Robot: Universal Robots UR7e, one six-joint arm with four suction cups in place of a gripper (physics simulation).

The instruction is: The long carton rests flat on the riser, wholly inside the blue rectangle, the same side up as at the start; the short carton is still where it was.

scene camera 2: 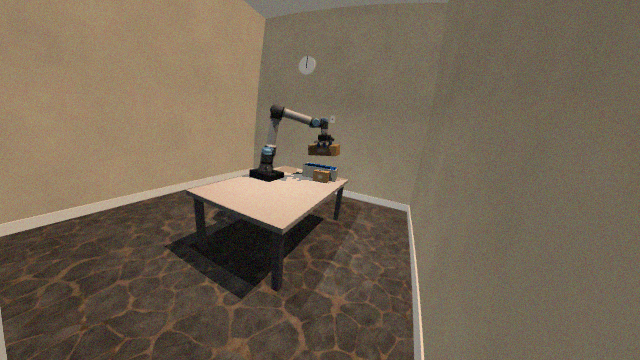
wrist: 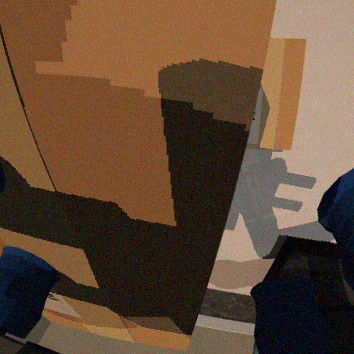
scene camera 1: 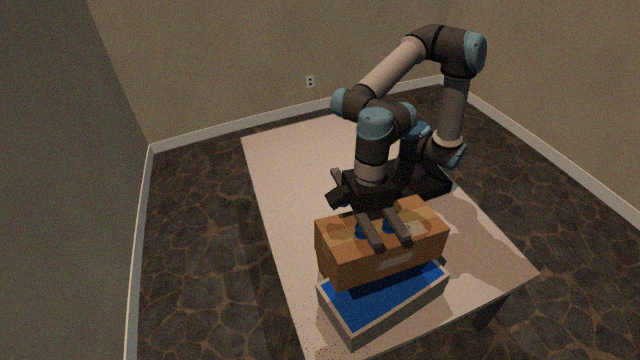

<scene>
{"suction head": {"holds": "long carton"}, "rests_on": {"riser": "table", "short carton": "table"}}
</scene>
